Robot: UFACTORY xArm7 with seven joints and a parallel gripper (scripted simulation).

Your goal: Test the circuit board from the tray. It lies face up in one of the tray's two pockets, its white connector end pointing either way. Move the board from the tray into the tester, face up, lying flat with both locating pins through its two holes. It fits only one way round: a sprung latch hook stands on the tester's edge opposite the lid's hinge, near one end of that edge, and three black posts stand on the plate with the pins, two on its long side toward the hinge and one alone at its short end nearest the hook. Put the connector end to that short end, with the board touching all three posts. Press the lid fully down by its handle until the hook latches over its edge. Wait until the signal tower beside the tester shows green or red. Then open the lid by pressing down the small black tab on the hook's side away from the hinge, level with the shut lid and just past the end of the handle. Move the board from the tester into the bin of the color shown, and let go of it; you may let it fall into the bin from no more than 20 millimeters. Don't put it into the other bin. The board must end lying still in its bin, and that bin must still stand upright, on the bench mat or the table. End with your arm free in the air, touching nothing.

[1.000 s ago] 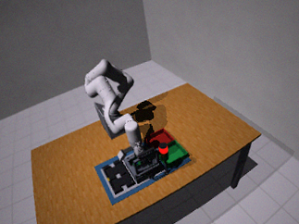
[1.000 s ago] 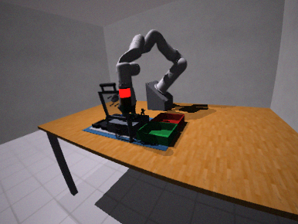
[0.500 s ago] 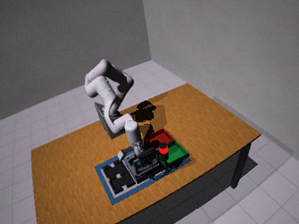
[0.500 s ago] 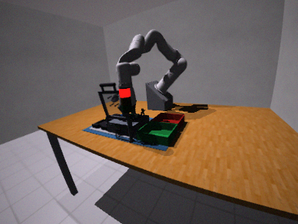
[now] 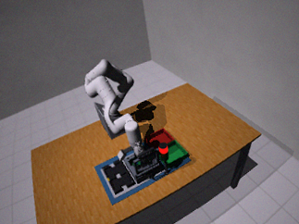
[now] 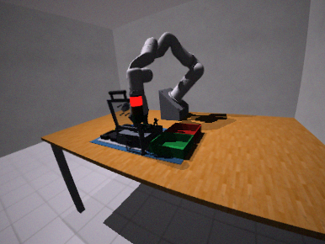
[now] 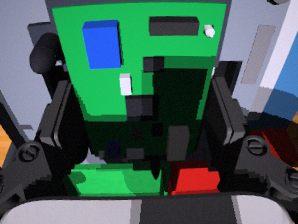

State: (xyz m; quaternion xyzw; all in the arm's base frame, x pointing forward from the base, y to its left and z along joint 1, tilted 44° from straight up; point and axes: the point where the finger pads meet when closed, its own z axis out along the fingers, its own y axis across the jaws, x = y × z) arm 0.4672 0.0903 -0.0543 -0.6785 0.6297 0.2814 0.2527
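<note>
My gripper is now 1 cm above the green circuit board. Round my hand: grey tester plate 1 cm to the left, 1 cm below, 1 cm ahead; tester lid 12 cm ahead, 10 cm above, 1 cm to the left; green bin 20 cm to the left, 7 cm below, 4 cm ahead.
</note>
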